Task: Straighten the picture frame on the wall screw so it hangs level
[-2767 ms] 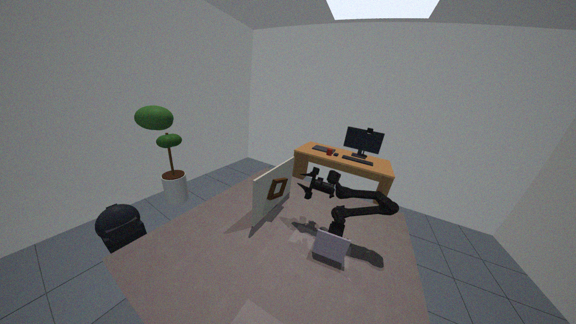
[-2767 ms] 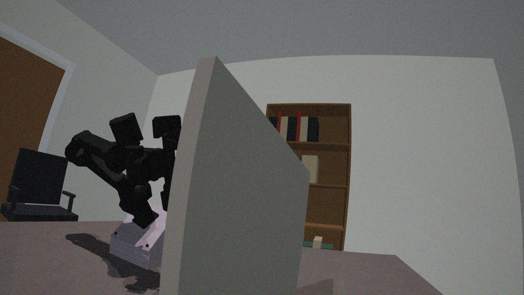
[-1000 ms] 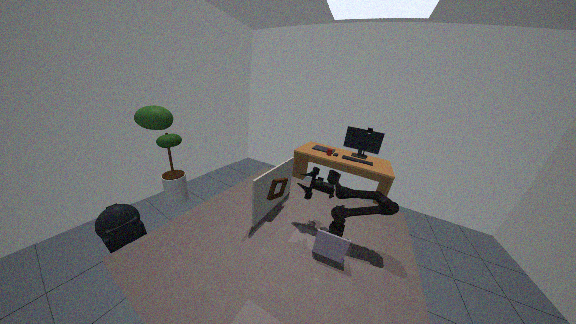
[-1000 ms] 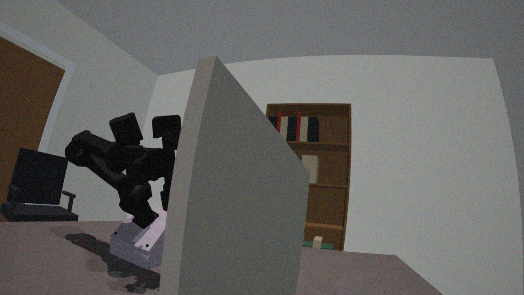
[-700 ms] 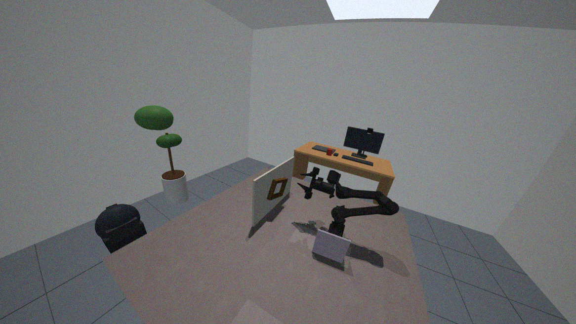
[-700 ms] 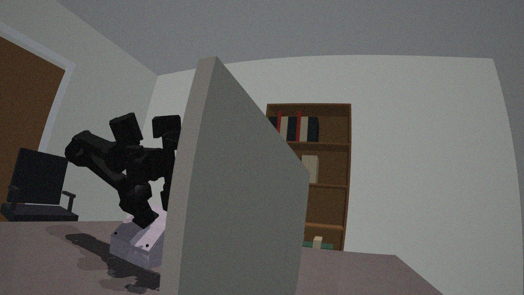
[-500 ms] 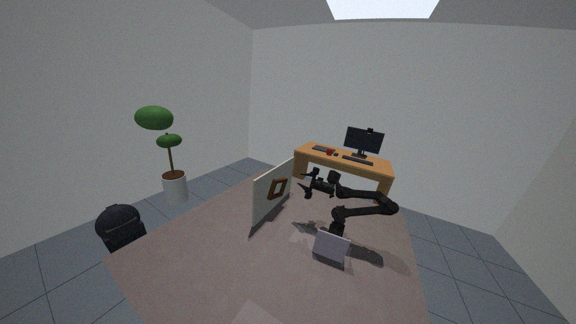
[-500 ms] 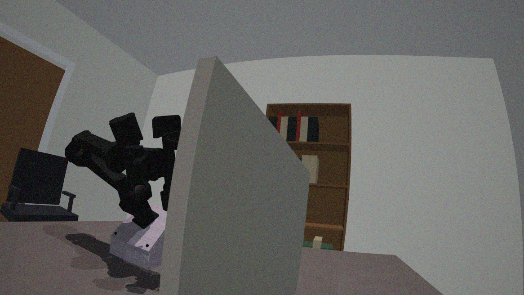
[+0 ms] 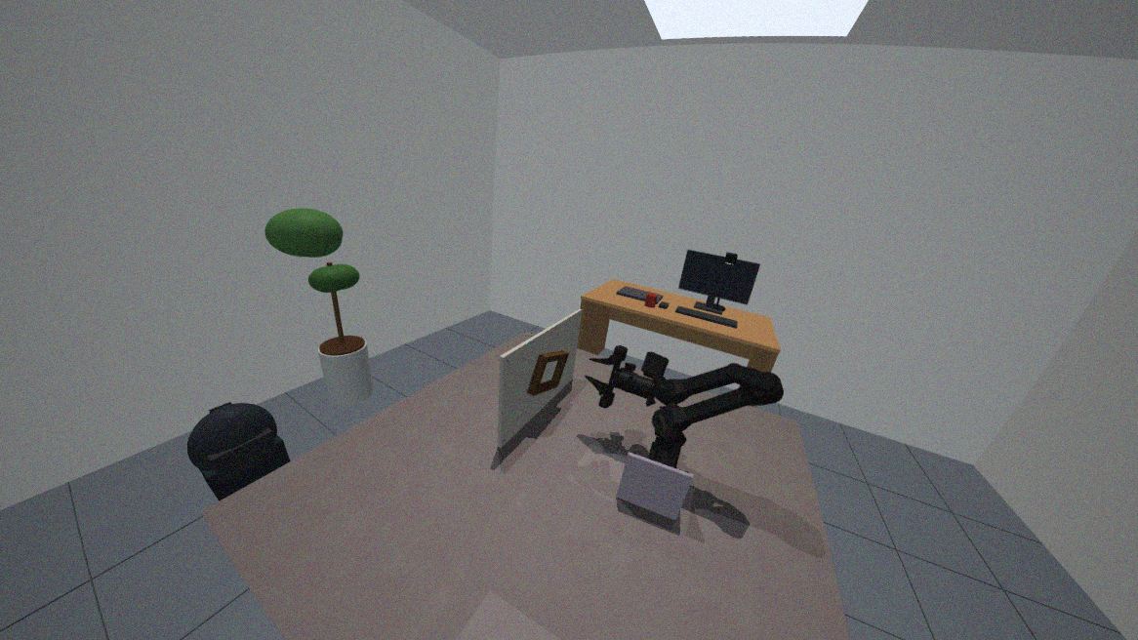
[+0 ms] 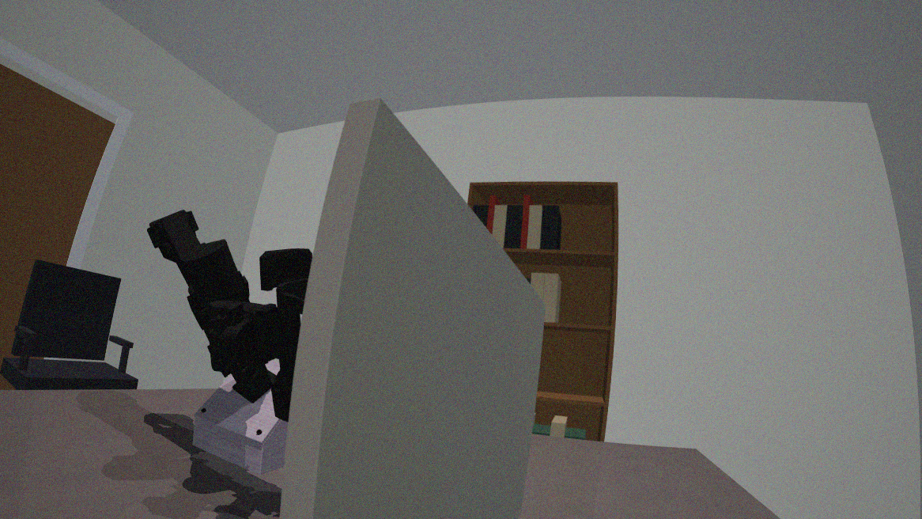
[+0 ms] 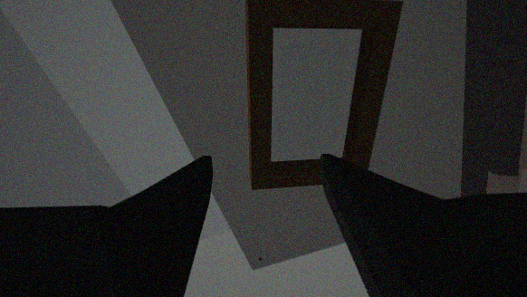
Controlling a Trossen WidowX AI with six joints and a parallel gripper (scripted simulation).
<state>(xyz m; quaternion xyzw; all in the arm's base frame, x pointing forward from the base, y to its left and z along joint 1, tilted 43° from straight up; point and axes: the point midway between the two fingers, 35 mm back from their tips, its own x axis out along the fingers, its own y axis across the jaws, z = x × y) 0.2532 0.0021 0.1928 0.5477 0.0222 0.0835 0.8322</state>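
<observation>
My gripper tip is 13 cm short of the brown wooden picture frame, 5 cm above it and 3 cm to the right of it. The rest, counted from my gripper tip: wall panel 14 cm ahead, 7 cm below, 1 cm to the left.
</observation>
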